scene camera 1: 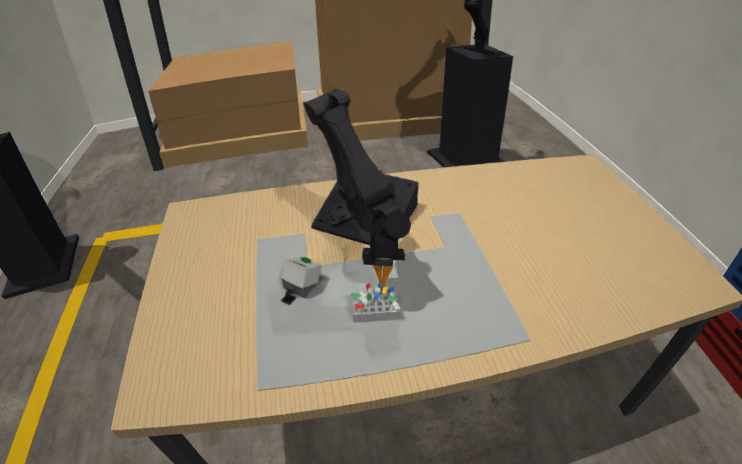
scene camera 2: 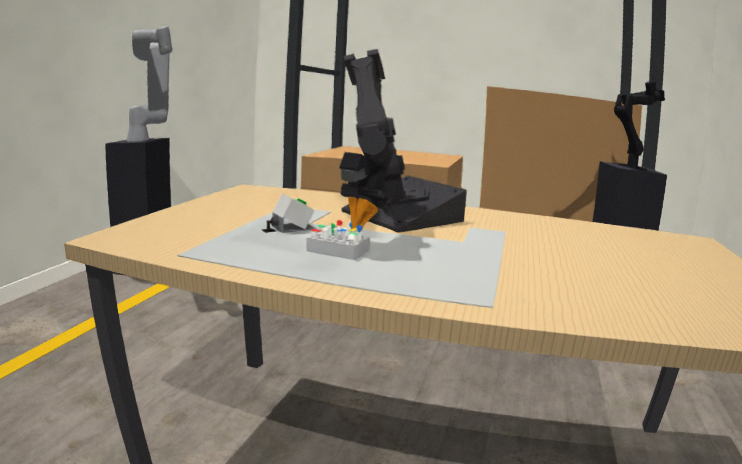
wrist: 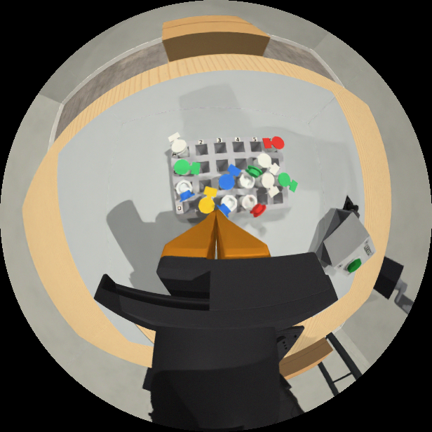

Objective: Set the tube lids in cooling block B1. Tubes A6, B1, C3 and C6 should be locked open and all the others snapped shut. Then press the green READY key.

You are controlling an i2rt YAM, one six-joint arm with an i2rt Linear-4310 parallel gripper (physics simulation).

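Frame: origin at the arm's base, x ahead, y left, z up, level; millimetres.
Seen in the pictures: gripper, fingertip midpoint: (scene camera 1: 381, 289) (scene camera 2: 354, 233); arm's base, link origin: (scene camera 1: 358, 206) (scene camera 2: 394, 200).
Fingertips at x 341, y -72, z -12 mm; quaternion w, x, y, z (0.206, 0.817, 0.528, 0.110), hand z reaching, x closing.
Pixels of each thing's middle, then the offset from my fingertips to it. "spot": a spot on its surface instead. Level surfaces: height alone.
- grey cooling block, body centre: (scene camera 2: 338, 244) (scene camera 1: 375, 305) dx +29, dy -31, dz -17 mm
- grey key box, body centre: (scene camera 2: 293, 211) (scene camera 1: 301, 272) dx -132, dy -171, dz +10 mm
- small black piece, surface spot: (scene camera 2: 268, 227) (scene camera 1: 288, 297) spot: dx -88, dy -224, dz -23 mm
- grey mat, surface height: dz -32 mm
The grey cooling block (scene camera 1: 377, 316) (scene camera 2: 331, 248) (wrist: 211, 157) holds several tubes. In the wrist view, open tubes with tilted lids are the C1 tube with a blue lid (wrist: 186, 195), one in row C with a dark green lid (wrist: 254, 171), and two in row D with a blue lid (wrist: 223, 210) and a red lid (wrist: 258, 210). A white lid (wrist: 178, 146), green lid (wrist: 182, 167), yellow lid (wrist: 206, 205) and blue lid (wrist: 226, 181) look flat. My gripper (scene camera 1: 382, 287) (scene camera 2: 355, 228) (wrist: 215, 215) is shut and empty, its tips by row D, between yellow and blue lids; contact is unclear.
The grey key box (scene camera 1: 301, 273) (scene camera 2: 292, 213) (wrist: 345, 240) with its green key (scene camera 1: 305, 260) (scene camera 2: 301, 201) (wrist: 354, 265) stands beside the block. A small black piece (scene camera 1: 288, 297) (scene camera 2: 268, 227) lies near the box. Both box and block are on the grey mat (scene camera 1: 317, 350) (scene camera 2: 437, 273).
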